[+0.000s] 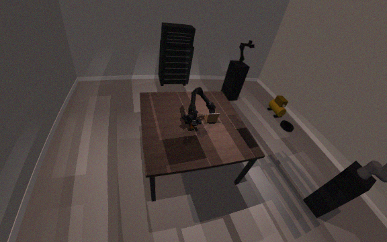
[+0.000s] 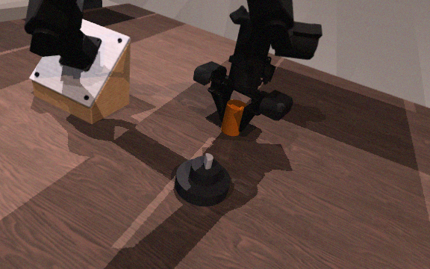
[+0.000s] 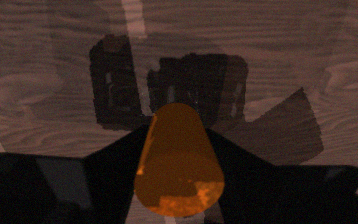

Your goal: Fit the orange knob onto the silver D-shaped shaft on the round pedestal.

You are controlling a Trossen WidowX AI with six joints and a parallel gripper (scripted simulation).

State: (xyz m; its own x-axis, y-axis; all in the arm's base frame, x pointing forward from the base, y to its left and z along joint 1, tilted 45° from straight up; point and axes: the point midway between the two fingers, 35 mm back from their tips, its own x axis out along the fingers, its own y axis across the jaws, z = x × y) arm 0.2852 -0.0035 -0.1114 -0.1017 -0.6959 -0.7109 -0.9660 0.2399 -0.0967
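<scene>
My gripper tip is now 30 mm below the orange knob. From my gripper tip the other things lie so: round dark pedestal: 170 mm to the right, 20 mm above, 10 mm ahead.
</scene>
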